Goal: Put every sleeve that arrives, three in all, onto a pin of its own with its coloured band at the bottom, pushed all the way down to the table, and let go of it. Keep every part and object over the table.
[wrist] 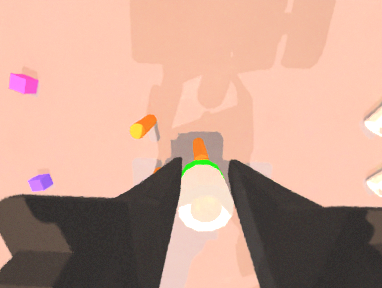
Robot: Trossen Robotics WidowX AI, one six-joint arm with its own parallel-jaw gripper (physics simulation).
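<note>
My gripper (205, 165) is shut on a pale, cream-white sleeve (204, 185), which sits between the dark fingers. Its green band is at the far end, toward the table, and its white rim faces the camera. An orange pin (199, 148) shows just beyond the green band, in line with the sleeve; its top end is hidden, and I cannot tell whether it is inside the sleeve. Another orange pin (146, 124) with a yellow top stands to the left. A small orange piece (157, 170) shows beside the left fingertip, mostly hidden.
A pink block (23, 83) lies at the upper left and a purple block (40, 182) lies below it. Two whitish objects, an upper one (375, 121) and a lower one (376, 183), are cut off by the right edge. Arm shadows cover part of the table (310, 115).
</note>
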